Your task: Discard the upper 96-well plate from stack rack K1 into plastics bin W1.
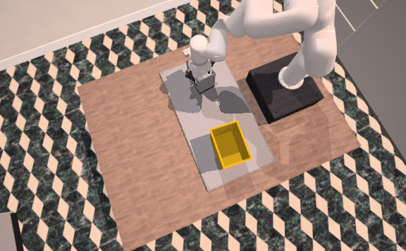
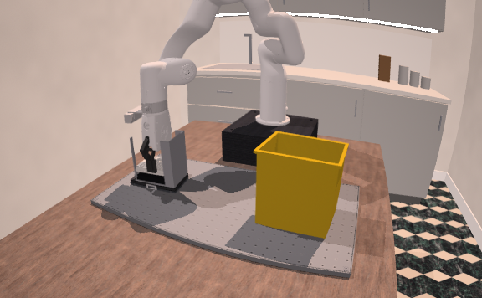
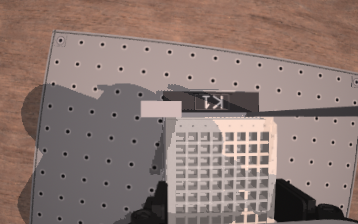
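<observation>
Right now my hand is 40 mm above the black plate. From my hand the other things lie so: thin post 60 mm ahead, 50 mm to the right, 20 mm above; white 96-well plate 10 mm below; grey side wall 20 mm behind, 60 mm to the left, 20 mm above.
</observation>
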